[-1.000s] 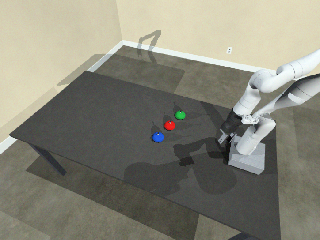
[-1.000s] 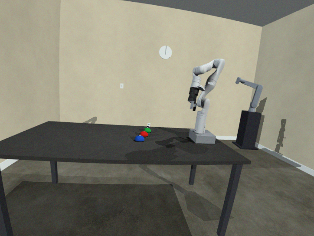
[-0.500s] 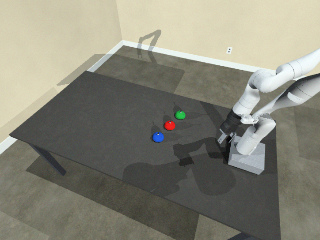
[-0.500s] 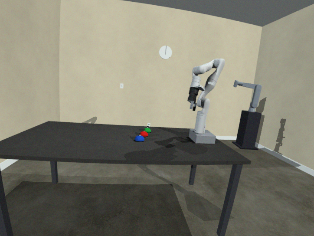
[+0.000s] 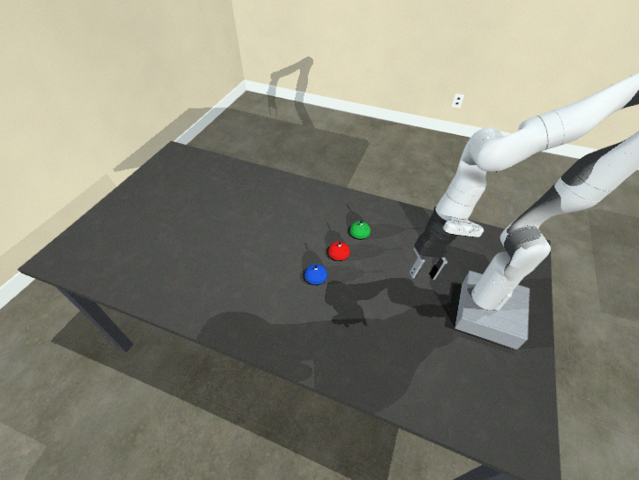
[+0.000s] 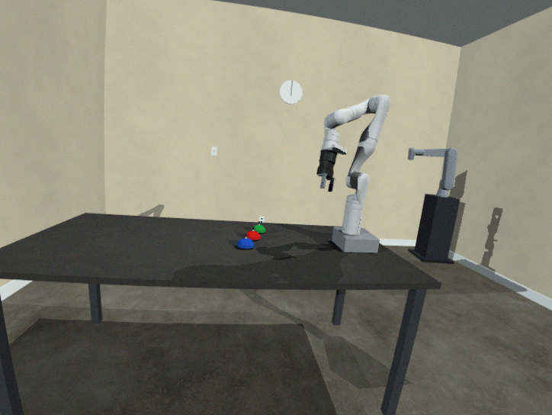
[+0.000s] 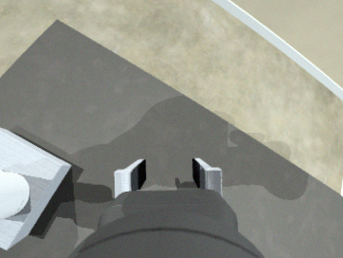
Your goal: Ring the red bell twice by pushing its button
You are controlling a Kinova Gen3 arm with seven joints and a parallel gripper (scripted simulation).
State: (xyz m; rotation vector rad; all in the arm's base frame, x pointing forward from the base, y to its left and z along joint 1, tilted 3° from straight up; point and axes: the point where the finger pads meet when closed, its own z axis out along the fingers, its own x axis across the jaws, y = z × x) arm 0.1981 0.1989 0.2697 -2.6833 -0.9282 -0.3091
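Right now my hand is 330 mm short of the red bell, 190 mm to the left of it and 300 mm above it. From my hand the other things lie so: green bell (310 mm ahead, 330 mm to the right, 300 mm below); blue bell (360 mm ahead, 50 mm to the right, 300 mm below).
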